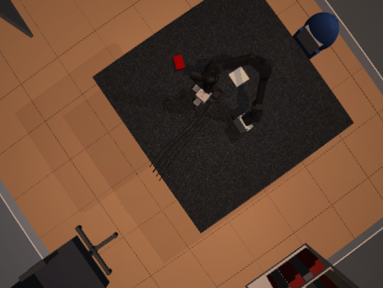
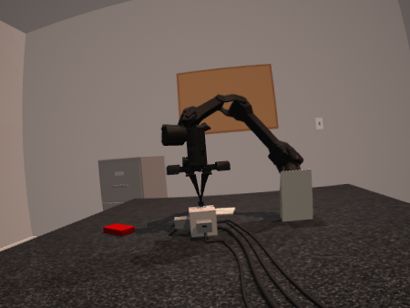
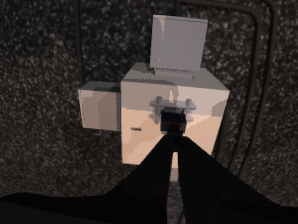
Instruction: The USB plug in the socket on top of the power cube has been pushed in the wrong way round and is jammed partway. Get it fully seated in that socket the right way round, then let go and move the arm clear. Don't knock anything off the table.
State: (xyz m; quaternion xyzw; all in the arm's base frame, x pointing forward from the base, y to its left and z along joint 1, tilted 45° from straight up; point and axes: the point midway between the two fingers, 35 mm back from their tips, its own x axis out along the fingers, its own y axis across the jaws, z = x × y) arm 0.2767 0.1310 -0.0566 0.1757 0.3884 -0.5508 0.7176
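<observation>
Now: gripper tip 20 mm above the small dark USB plug. Also, from my gripper tip: metal-framed socket: 40 mm below; then white flat pad: 10 mm ahead, 270 mm to the right, 110 mm below; then red block: 280 mm ahead, 50 mm to the left, 100 mm below.
</observation>
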